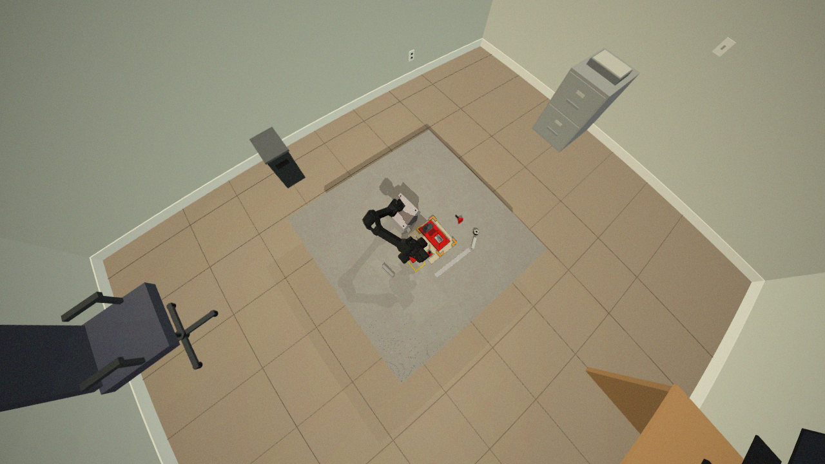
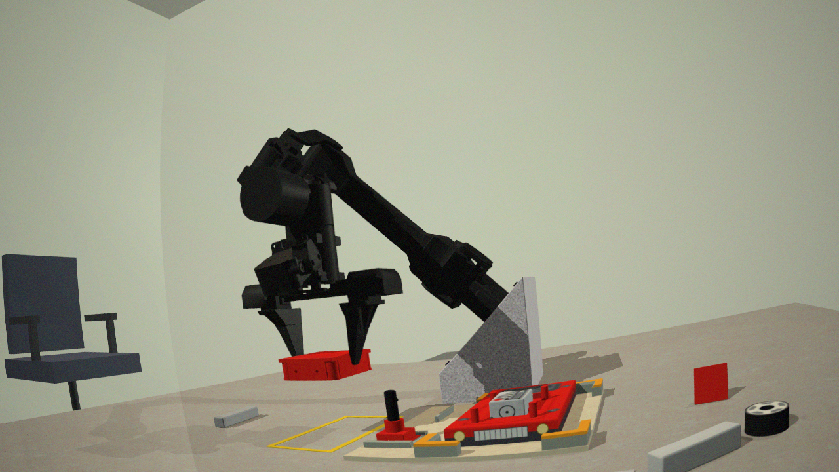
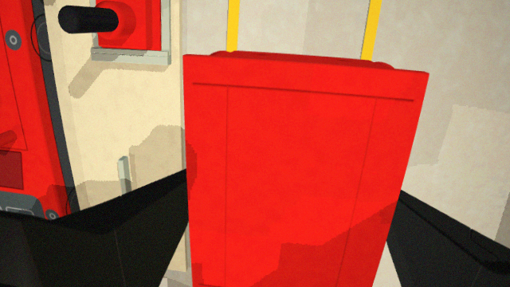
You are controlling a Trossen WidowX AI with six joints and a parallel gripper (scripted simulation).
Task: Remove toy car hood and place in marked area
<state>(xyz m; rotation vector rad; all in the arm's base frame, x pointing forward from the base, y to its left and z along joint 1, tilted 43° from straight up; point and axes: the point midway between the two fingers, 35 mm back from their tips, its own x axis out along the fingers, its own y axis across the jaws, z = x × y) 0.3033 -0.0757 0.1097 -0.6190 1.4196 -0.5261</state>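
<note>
My gripper tip is now 10 cm to the right of the black post, 5 cm short of it and 5 cm above it. From my gripper tip the other things lie so: grey engine block (22 cm to the left, 6 cm below, 2 cm ahead); grey bar (39 cm to the left, 18 cm ahead, 7 cm below); red hood (right at my gripper tip).
</note>
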